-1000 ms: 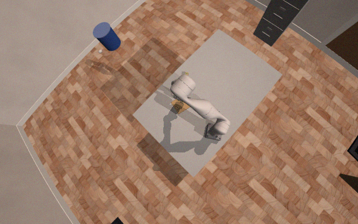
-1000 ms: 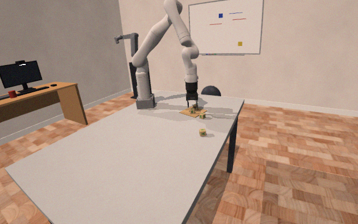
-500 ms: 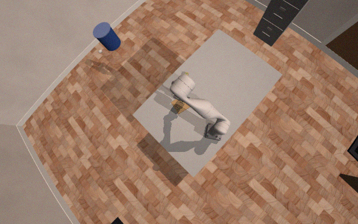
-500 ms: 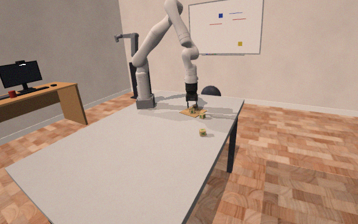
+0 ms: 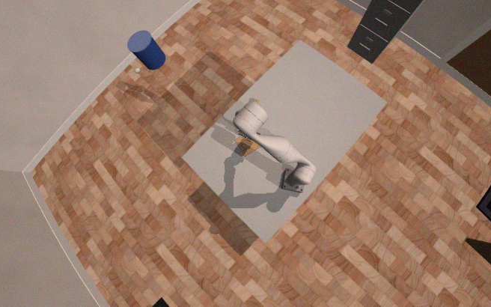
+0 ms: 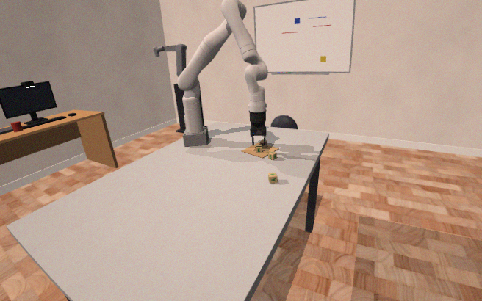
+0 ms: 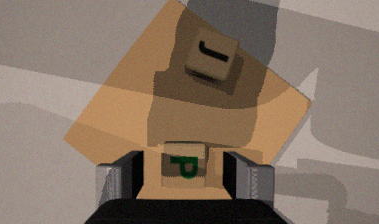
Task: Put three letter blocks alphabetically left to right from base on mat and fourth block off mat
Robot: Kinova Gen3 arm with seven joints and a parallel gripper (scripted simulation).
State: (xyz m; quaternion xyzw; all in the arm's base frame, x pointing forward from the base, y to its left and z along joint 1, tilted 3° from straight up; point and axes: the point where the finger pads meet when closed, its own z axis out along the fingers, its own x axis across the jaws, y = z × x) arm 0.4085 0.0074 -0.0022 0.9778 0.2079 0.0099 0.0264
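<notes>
Now: the tan mat 10 mm behind my hand, 30 mm to the left of it and 60 mm below it. From my hand the other things lie so: X block 90 mm ahead, 40 mm to the right, 40 mm below.
</notes>
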